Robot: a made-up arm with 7 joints. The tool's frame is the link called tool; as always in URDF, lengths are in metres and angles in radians. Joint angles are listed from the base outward. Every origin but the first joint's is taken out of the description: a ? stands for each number. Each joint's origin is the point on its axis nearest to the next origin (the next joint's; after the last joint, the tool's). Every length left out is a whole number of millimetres.
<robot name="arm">
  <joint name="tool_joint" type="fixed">
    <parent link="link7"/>
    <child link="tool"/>
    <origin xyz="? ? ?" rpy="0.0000 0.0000 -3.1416"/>
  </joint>
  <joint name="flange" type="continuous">
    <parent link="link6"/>
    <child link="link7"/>
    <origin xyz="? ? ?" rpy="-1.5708 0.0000 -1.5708"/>
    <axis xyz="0 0 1"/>
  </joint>
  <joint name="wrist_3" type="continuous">
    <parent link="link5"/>
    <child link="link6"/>
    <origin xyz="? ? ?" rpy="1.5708 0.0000 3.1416"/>
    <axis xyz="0 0 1"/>
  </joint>
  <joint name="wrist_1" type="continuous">
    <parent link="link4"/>
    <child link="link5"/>
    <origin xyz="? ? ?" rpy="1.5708 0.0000 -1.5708"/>
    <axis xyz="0 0 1"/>
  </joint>
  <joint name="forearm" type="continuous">
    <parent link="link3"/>
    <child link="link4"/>
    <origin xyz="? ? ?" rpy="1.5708 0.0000 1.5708"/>
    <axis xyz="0 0 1"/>
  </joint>
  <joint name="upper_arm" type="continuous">
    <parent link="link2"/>
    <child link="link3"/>
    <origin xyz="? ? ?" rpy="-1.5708 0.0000 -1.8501"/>
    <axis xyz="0 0 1"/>
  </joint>
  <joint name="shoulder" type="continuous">
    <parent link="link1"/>
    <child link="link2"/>
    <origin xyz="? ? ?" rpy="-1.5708 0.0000 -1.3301"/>
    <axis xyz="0 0 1"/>
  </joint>
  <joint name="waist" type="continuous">
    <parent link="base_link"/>
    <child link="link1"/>
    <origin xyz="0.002 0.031 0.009" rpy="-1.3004 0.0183 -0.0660"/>
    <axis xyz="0 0 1"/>
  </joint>
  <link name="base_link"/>
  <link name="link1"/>
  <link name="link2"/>
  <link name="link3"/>
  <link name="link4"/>
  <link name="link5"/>
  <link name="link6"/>
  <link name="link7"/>
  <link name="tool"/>
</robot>
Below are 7 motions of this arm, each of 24 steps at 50 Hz.
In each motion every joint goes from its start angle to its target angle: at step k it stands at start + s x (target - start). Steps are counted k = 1, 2, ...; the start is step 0. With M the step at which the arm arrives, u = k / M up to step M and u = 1 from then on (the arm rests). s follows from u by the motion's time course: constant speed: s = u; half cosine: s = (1 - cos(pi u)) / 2; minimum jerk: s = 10 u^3 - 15 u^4 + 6 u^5.
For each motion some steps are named. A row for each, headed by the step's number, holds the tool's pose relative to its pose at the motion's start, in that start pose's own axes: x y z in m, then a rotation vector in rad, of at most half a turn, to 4 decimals.
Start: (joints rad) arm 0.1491 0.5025 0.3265 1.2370 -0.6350 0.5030 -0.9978
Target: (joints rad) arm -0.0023 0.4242 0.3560 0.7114 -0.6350 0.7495 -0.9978
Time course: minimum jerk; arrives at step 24
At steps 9, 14, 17, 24:
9: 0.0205 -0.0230 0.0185 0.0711 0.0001 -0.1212
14: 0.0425 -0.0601 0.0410 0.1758 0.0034 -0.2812
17: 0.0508 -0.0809 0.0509 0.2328 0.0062 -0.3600
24: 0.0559 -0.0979 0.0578 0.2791 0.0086 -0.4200

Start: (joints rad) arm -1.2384 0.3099 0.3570 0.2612 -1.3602 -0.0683 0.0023
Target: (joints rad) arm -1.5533 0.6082 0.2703 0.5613 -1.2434 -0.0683 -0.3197
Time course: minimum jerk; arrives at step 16
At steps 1, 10, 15, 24:
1: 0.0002 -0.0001 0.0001 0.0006 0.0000 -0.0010
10: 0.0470 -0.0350 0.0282 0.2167 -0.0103 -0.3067
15: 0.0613 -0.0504 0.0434 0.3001 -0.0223 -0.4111
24: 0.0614 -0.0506 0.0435 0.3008 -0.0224 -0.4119

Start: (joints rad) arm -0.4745 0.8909 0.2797 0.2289 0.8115 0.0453 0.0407
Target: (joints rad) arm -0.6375 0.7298 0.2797 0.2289 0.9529 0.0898 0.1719
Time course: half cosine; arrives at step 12
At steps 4, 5, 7, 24:
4: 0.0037 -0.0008 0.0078 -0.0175 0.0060 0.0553
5: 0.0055 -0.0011 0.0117 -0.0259 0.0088 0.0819
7: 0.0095 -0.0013 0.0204 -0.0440 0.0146 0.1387
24: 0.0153 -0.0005 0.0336 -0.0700 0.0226 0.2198

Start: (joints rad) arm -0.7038 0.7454 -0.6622 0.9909 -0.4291 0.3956 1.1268
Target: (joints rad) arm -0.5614 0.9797 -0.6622 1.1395 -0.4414 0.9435 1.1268
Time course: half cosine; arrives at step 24
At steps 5, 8, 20, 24:
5: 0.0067 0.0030 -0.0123 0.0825 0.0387 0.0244
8: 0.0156 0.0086 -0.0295 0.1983 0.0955 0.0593
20: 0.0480 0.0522 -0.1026 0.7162 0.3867 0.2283
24: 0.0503 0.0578 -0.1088 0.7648 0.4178 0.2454

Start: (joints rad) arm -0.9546 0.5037 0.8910 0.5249 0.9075 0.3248 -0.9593
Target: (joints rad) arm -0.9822 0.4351 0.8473 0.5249 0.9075 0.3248 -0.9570
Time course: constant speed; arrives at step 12
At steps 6, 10, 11, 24:
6: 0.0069 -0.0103 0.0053 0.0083 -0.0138 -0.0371
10: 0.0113 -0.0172 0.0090 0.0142 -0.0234 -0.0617
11: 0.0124 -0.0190 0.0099 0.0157 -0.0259 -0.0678
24: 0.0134 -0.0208 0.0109 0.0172 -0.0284 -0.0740

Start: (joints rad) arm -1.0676 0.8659 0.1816 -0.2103 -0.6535 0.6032 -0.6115
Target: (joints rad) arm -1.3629 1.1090 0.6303 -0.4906 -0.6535 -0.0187 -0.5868
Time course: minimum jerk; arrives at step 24
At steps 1, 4, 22, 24:
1: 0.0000 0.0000 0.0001 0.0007 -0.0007 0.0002
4: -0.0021 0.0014 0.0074 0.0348 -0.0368 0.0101
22: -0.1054 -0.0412 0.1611 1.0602 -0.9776 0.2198
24: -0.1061 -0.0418 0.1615 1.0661 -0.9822 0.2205

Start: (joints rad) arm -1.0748 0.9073 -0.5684 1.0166 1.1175 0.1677 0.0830
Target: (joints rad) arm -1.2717 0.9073 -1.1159 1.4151 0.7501 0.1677 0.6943
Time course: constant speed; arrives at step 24
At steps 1, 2, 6, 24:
1: 0.0002 -0.0012 0.0002 0.0040 -0.0011 0.0133
2: 0.0004 -0.0023 0.0003 0.0081 -0.0016 0.0267
6: 0.0011 -0.0066 -0.0005 0.0268 0.0005 0.0820
24: 0.0012 -0.0161 -0.0264 0.1662 0.0819 0.3774

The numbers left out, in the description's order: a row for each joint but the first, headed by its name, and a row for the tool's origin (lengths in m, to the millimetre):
tool: 0.000 0.000 0.000
flange: 0.000 0.051 0.000
wrist_3: 0.000 0.000 0.000
wrist_1: -0.125 -0.008 0.000
forearm: 0.001 -0.021 0.000
upper_arm: -0.170 0.045 0.000
shoulder: -0.003 0.011 0.000

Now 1 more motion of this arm.
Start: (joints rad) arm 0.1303 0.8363 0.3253 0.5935 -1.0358 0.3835 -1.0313
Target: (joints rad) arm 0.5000 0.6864 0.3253 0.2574 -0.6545 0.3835 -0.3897
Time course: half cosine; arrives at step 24
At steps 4, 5, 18, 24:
4: -0.0024 -0.0007 -0.0049 0.0069 0.0315 0.0489
5: -0.0037 -0.0011 -0.0075 0.0112 0.0483 0.0753
18: -0.0354 -0.0176 -0.0568 0.1825 0.3476 0.6003
24: -0.0423 -0.0225 -0.0651 0.2328 0.3934 0.6978

